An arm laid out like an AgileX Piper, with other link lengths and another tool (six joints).
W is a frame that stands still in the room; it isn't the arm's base.
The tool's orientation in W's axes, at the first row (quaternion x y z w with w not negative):
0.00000, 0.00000, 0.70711, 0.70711
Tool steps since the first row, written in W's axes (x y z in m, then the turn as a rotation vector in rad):
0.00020, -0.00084, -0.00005, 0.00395, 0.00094, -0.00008
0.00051, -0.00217, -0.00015, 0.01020, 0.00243, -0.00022
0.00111, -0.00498, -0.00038, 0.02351, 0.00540, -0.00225
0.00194, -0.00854, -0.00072, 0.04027, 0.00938, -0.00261
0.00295, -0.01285, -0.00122, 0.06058, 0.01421, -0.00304
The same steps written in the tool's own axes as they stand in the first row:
-0.00084, -0.00020, -0.00005, 0.00094, -0.00395, -0.00008
-0.00217, -0.00051, -0.00015, 0.00243, -0.01020, -0.00022
-0.00498, -0.00111, -0.00038, 0.00540, -0.02351, -0.00225
-0.00854, -0.00194, -0.00072, 0.00938, -0.04027, -0.00261
-0.01285, -0.00295, -0.00122, 0.01421, -0.06058, -0.00304

